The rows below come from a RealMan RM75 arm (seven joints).
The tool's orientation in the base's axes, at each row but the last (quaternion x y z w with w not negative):
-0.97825, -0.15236, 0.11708, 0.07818
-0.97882, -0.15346, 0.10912, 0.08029
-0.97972, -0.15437, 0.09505, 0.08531
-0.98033, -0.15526, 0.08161, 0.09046
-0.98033, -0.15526, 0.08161, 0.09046
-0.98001, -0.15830, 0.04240, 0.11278
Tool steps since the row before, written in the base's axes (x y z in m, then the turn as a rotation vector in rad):
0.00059, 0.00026, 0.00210, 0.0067, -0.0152, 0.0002
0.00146, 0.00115, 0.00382, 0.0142, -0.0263, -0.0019
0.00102, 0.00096, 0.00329, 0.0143, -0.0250, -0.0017
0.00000, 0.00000, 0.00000, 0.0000, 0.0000, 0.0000
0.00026, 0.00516, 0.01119, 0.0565, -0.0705, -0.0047
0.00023, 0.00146, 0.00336, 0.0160, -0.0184, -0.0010
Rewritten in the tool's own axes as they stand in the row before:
0.00020, -0.00048, -0.00214, 0.0014, 0.0161, -0.0037
0.00100, -0.00140, -0.00389, 0.0052, 0.0291, -0.0048
0.00073, -0.00125, -0.00327, 0.0057, 0.0279, -0.0048
0.00000, 0.00000, 0.00000, 0.0000, 0.0000, 0.0000
0.00041, -0.00702, -0.01012, 0.0311, 0.0833, -0.0168
0.00053, -0.00207, -0.00299, 0.0093, 0.0221, -0.0048

